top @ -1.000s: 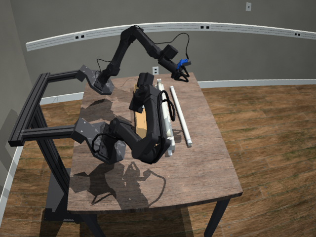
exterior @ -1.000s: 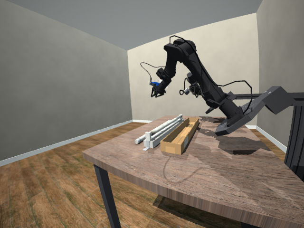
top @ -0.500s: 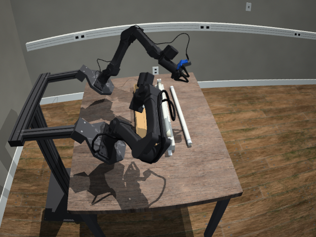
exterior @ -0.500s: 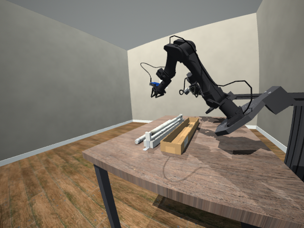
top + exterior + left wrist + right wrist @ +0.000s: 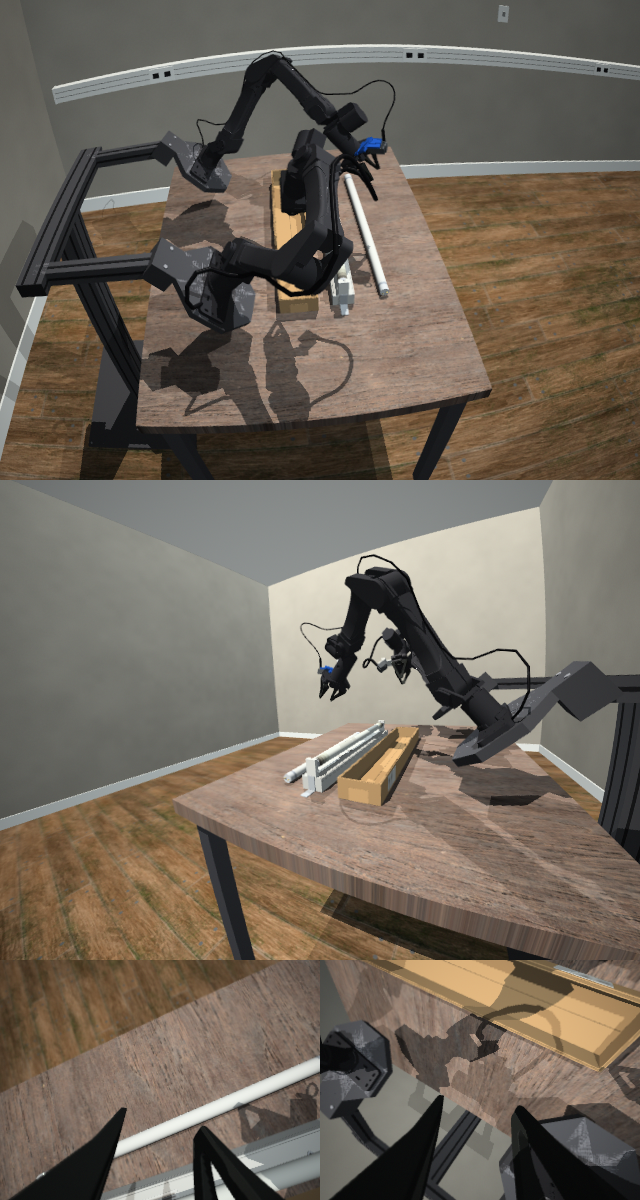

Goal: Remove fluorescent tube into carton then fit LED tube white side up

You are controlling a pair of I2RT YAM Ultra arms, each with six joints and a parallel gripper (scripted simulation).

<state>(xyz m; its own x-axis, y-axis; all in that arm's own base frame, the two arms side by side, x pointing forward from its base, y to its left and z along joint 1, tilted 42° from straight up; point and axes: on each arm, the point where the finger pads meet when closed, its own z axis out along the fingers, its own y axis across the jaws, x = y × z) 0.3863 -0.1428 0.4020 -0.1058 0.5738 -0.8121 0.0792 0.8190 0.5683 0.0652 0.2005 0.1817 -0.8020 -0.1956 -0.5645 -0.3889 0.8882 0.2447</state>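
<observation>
Now: right hand 150 mm short of the old fluorescent tube, 190 mm to the right of it and 210 mm above it. From my right hand the other things lie so: light fixture: 150 mm ahead, 190 mm to the left, 220 mm below; then carton: 30 mm ahead, 210 mm to the left, 250 mm below; then LED tube: 260 mm ahead, 180 mm to the left, 260 mm below.
Now: left hand 120 mm past the old fluorescent tube, 20 mm to the right of it and 150 mm above it. The rest, counted from my left hand: light fixture 120 mm behind, 20 mm to the left, 170 mm below; then carton 250 mm behind, 40 mm to the left, 190 mm below; then LED tube 20 mm behind, 10 mm to the left, 210 mm below.
</observation>
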